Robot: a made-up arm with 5 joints. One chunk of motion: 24 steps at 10 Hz.
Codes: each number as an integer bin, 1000 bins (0 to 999) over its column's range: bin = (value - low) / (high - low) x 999, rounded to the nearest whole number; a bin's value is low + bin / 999 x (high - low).
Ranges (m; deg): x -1..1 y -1..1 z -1..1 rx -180..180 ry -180..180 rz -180..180
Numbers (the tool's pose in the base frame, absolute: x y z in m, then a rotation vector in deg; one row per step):
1: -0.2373 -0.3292 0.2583 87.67 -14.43 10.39
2: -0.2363 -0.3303 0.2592 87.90 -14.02 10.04
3: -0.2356 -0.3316 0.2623 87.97 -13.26 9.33
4: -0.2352 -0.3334 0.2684 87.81 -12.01 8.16
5: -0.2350 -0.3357 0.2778 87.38 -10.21 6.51
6: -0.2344 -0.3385 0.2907 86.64 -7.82 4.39
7: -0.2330 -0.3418 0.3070 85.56 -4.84 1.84
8: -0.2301 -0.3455 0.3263 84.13 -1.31 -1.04
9: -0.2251 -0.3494 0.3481 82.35 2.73 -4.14
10: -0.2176 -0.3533 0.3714 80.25 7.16 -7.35
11: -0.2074 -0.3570 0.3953 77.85 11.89 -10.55
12: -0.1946 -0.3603 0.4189 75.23 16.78 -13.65
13: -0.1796 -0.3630 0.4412 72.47 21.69 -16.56
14: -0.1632 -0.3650 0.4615 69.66 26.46 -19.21
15: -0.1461 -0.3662 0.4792 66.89 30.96 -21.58
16: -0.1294 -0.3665 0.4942 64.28 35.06 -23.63
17: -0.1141 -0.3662 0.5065 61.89 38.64 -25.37
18: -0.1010 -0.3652 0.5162 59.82 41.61 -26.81
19: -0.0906 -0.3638 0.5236 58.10 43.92 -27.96
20: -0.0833 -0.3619 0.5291 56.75 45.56 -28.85
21: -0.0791 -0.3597 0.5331 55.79 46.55 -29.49
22: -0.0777 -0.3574 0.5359 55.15 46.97 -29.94
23: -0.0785 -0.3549 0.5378 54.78 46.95 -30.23
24: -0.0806 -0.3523 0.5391 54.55 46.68 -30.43
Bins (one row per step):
1: 381 335 629 743 459 528
2: 381 335 629 743 461 527
3: 382 334 631 744 463 525
4: 382 333 634 743 466 522
5: 382 332 638 742 471 518
6: 382 330 645 740 478 512
7: 383 329 653 737 486 505
8: 385 327 662 733 496 497
9: 387 325 673 728 507 488
10: 391 323 685 722 519 479
11: 396 321 697 716 532 470
12: 402 320 709 708 546 462
13: 410 318 720 701 560 454
14: 418 317 730 693 573 446
15: 427 317 739 685 585 440
16: 435 316 746 678 597 434
17: 443 317 752 671 607 429
18: 449 317 757 666 615 425
19: 454 318 761 661 621 422
20: 458 319 764 657 626 419
21: 460 320 766 654 629 418
22: 461 321 767 653 630 416
23: 460 322 768 652 630 416
24: 459 324 769 651 629 415

